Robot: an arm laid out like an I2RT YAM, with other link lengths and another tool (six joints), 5 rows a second.
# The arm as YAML. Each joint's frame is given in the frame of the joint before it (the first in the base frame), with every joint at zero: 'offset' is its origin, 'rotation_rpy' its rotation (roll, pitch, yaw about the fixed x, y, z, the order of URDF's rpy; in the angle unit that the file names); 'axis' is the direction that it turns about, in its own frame. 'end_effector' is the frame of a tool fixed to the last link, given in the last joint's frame.
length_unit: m
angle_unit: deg
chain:
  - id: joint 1
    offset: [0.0, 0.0, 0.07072]
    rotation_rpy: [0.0, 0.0, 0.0]
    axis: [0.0, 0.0, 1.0]
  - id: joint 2
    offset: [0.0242, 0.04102, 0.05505]
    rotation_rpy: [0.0, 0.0, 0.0]
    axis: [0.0, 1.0, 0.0]
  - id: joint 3
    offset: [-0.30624, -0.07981, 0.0]
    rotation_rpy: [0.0, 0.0, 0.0]
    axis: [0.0, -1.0, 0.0]
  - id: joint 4
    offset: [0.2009, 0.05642, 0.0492]
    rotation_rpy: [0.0, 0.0, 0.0]
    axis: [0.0, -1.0, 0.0]
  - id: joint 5
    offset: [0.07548, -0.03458, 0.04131]
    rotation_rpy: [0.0, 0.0, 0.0]
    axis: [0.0, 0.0, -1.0]
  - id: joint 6
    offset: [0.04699, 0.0, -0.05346]
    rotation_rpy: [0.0, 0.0, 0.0]
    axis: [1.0, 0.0, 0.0]
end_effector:
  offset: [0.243, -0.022, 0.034]
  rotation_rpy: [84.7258, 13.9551, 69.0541]
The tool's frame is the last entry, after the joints.
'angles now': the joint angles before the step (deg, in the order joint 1, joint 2, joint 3, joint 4, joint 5, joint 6). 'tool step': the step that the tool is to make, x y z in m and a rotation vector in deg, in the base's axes. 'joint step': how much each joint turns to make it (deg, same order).
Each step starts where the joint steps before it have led.
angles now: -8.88, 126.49, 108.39, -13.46, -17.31, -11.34
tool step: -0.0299, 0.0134, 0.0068, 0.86, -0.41, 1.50
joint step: 0.00, -6.43, -10.55, 4.39, -1.75, 0.00
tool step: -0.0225, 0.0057, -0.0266, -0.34, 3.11, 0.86
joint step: 0.01, -2.12, -6.10, 0.56, -0.27, -1.22
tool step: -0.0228, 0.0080, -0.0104, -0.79, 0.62, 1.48
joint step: -0.01, -3.32, -7.28, 2.90, -0.71, -1.67
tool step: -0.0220, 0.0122, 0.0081, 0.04, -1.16, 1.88
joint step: 0.01, -4.40, -6.40, 2.80, -1.65, -0.97
